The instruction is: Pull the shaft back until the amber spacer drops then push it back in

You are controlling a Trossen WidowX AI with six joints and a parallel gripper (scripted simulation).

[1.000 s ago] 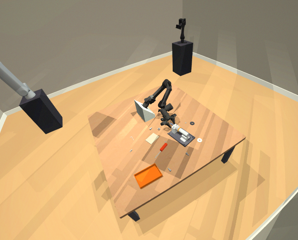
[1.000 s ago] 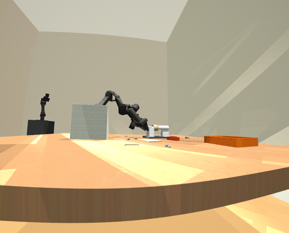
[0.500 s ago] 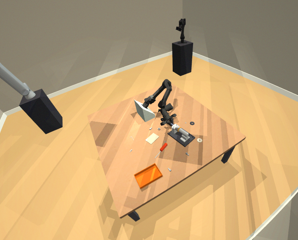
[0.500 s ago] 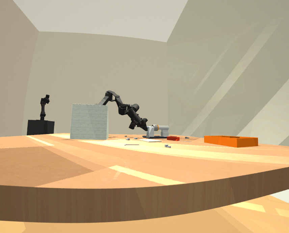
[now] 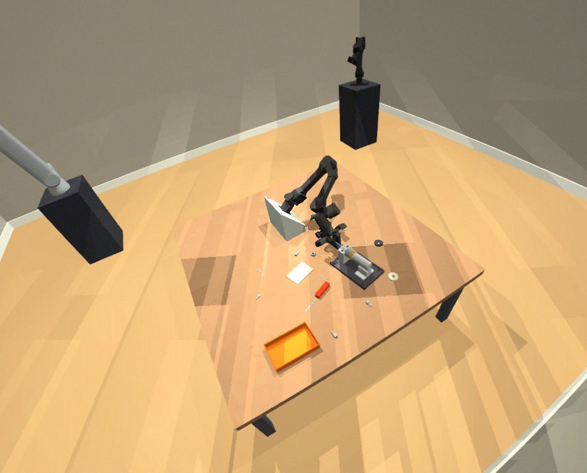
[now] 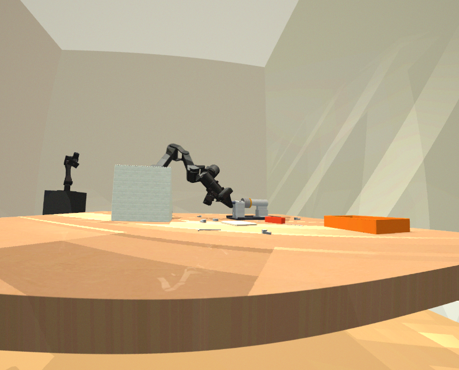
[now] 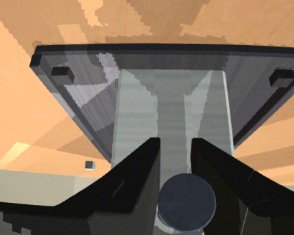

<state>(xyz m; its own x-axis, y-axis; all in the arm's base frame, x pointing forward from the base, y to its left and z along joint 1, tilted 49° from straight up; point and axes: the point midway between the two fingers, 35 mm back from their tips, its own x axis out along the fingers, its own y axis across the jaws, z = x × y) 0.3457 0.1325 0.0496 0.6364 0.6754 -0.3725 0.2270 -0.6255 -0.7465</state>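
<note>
The dark shaft lies 5 cm ahead of my gripper tip, 1 cm to the left of it and 2 cm above it. From my gripper tip the other things lie so: beige card 1 cm behind, 23 cm to the right, 5 cm below; then black washer 4 cm ahead, 22 cm to the left, 5 cm below; then amber spacer 9 cm ahead, 2 cm to the left, 2 cm above.
</note>
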